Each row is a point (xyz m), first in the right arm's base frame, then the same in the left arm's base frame.
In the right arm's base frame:
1: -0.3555 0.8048 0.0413
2: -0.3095 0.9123 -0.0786
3: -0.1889 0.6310 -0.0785
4: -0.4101 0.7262 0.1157
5: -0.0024 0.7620 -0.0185
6: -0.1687 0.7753 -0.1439
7: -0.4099 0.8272 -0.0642
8: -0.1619 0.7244 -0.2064
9: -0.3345 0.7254 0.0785
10: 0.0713 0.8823 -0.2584
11: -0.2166 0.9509 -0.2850
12: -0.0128 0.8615 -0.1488
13: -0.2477 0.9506 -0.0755
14: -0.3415 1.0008 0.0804
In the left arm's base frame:
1: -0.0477 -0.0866 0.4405
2: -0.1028 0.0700 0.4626
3: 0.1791 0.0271 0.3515
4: -0.0236 -0.2002 0.4056
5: 0.2258 0.1120 0.5664
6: 0.0857 0.1405 0.4143
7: -0.1129 -0.0187 0.3648
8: 0.1196 0.1764 0.3502
9: 0.0265 -0.1349 0.4237
10: 0.1688 0.3833 0.5419
11: -0.0856 0.2943 0.4168
12: 0.1353 0.2478 0.5477
13: -0.0855 0.1099 0.5210
14: -0.1707 -0.0426 0.5924

